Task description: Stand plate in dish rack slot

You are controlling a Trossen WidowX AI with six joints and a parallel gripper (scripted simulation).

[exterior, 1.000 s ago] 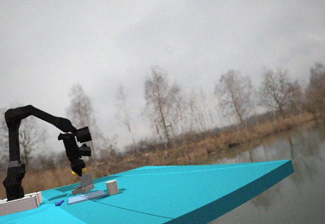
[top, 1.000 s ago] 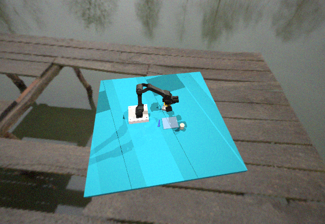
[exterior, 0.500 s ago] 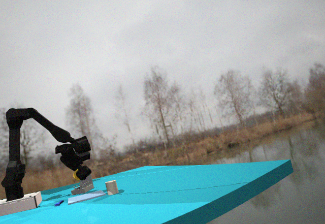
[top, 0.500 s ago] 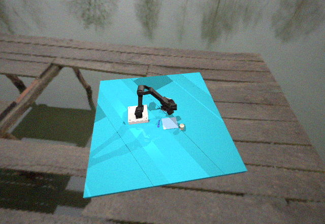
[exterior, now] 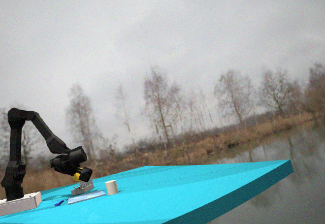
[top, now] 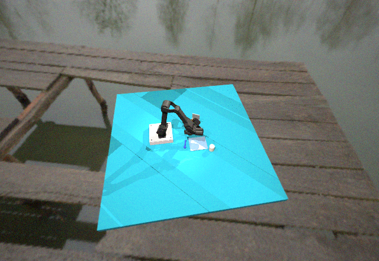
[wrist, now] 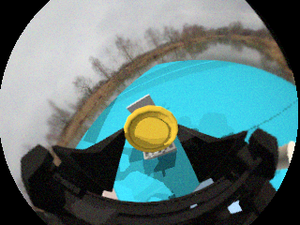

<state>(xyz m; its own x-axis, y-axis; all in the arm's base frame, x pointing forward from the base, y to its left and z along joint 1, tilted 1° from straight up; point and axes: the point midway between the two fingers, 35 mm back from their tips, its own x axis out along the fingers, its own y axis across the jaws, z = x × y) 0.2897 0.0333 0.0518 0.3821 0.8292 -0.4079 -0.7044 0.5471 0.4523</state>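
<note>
My gripper tip is 4 cm to the right of the grey dish rack and 6 cm above it. From my gripper tip the other things lie so: yellow plate: 1 cm to the right; then cream cup: 9 cm ahead, 25 cm to the right, 6 cm below; then blue spoon: 12 cm behind, 17 cm to the right, 8 cm below.
</note>
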